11 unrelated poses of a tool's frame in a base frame.
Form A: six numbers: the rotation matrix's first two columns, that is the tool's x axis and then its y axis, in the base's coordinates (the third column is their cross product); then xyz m.
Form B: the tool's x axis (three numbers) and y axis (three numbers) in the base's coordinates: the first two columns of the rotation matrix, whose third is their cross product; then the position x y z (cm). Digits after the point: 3 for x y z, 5 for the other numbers.
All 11 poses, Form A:
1: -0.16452 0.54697 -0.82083 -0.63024 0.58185 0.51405 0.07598 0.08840 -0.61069
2: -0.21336 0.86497 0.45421 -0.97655 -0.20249 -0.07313 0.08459 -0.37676 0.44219
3: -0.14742 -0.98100 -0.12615 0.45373 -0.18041 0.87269 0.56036 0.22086 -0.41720
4: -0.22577 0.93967 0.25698 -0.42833 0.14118 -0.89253 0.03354 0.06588 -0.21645
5: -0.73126 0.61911 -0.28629 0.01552 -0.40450 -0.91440 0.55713 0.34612 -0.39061
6: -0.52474 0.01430 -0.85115 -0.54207 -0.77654 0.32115 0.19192 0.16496 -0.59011
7: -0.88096 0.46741 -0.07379 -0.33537 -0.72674 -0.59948 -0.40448 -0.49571 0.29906
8: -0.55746 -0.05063 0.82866 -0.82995 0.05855 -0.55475 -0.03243 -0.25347 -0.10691
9: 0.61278 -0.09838 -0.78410 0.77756 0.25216 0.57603 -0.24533 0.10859 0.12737
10: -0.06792 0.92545 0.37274 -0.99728 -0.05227 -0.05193 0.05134 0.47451 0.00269
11: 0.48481 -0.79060 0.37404 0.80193 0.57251 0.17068 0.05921 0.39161 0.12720
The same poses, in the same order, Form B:
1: -0.16452 0.54697 -0.82083 -0.63024 0.58185 0.51405 7.598 8.840 -61.069
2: -0.21336 0.86497 0.45421 -0.97655 -0.20249 -0.07313 8.459 -37.676 44.219
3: -0.14742 -0.98100 -0.12615 0.45373 -0.18041 0.87269 56.036 22.086 -41.720
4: -0.22577 0.93967 0.25698 -0.42833 0.14118 -0.89253 3.354 6.588 -21.645
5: -0.73126 0.61911 -0.28629 0.01552 -0.40450 -0.91440 55.713 34.612 -39.061
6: -0.52474 0.01430 -0.85115 -0.54207 -0.77654 0.32115 19.192 16.496 -59.011
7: -0.88096 0.46741 -0.07379 -0.33537 -0.72674 -0.59948 -40.448 -49.571 29.906
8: -0.55746 -0.05063 0.82866 -0.82995 0.05855 -0.55475 -3.243 -25.347 -10.691
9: 0.61278 -0.09838 -0.78410 0.77756 0.25216 0.57603 -24.533 10.859 12.737
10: -0.06792 0.92545 0.37274 -0.99728 -0.05227 -0.05193 5.134 47.451 0.269
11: 0.48481 -0.79060 0.37404 0.80193 0.57251 0.17068 5.921 39.161 12.720
